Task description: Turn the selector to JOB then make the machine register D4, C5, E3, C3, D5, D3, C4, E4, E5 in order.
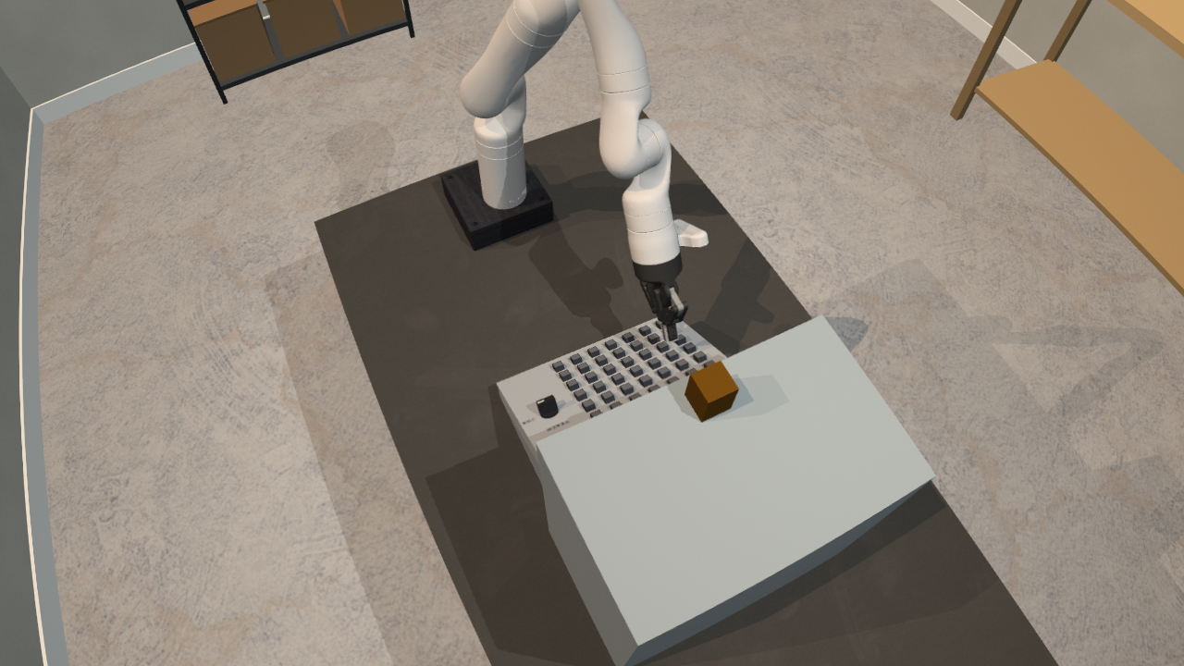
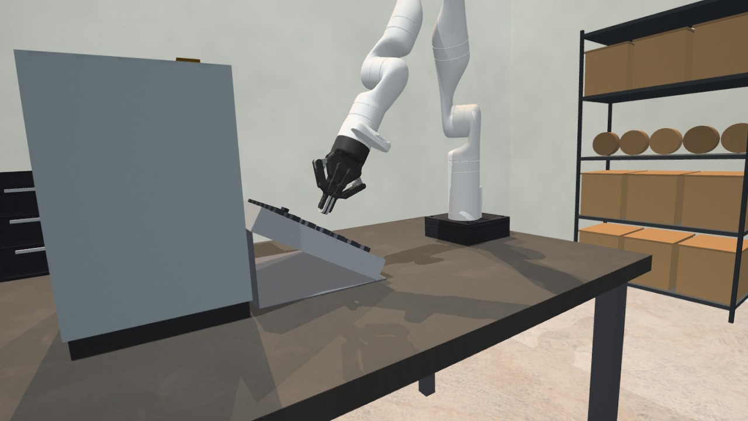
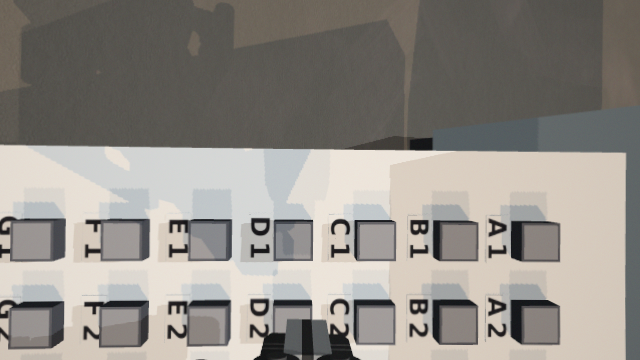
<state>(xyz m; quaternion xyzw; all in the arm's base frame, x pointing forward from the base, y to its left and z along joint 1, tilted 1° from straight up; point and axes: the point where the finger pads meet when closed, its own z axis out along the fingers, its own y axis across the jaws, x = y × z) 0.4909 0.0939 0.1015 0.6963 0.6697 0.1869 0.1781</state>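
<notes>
My gripper is now 60 mm above the key E2 and 10 mm past it. The rest, counted from my hand: key E1 (60 mm below, 30 mm to the left, 10 mm behind); then key D1 (50 mm below, 30 mm to the left, 20 mm ahead); then sloped keypad panel (120 mm to the right, 80 mm below, 40 mm ahead).
</notes>
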